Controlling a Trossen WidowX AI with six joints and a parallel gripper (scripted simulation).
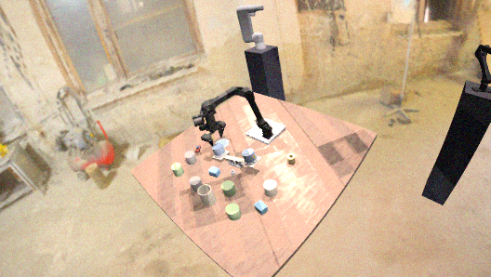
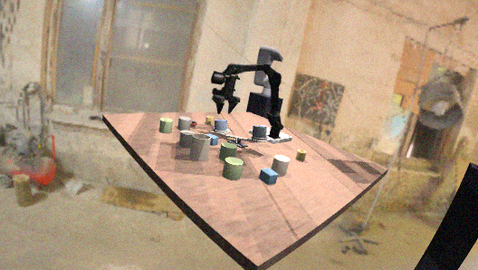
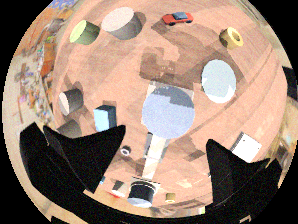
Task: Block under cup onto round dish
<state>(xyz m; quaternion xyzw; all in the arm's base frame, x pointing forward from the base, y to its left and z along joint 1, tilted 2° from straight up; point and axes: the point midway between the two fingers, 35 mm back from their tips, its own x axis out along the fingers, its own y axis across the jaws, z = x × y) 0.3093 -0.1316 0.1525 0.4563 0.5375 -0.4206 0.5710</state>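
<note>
My gripper tip is now 90 mm above the grey block. The rest, counted from my gripper tip: balance beam: 20 mm behind, 130 mm to the left, 90 mm below; round dish: 90 mm behind, 100 mm to the right, 130 mm below; red toy car: 50 mm ahead, 200 mm to the right, 120 mm below.
</note>
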